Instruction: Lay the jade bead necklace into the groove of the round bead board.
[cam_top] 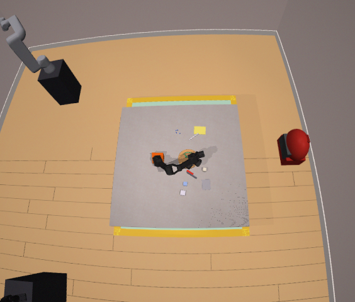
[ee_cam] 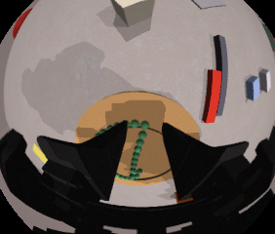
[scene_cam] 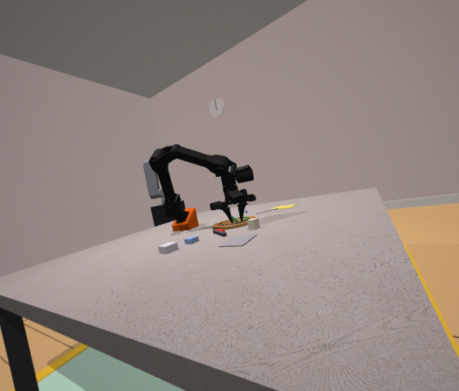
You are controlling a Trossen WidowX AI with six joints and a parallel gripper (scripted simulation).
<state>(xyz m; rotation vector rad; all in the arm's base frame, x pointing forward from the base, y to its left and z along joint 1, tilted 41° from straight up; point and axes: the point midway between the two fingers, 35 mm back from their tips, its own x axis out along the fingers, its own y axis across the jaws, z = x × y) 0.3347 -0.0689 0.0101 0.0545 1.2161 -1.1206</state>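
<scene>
Right now the round wooden bead board is 40 mm behind my gripper tip, 50 mm to the left of it and 10 mm below it. Also, from my gripper tip: beige cube: 110 mm ahead, 80 mm to the right; red-handled tool: 30 mm behind, 100 mm to the right, 10 mm below; blue block: 90 mm behind, 200 mm to the right, 10 mm below.
</scene>
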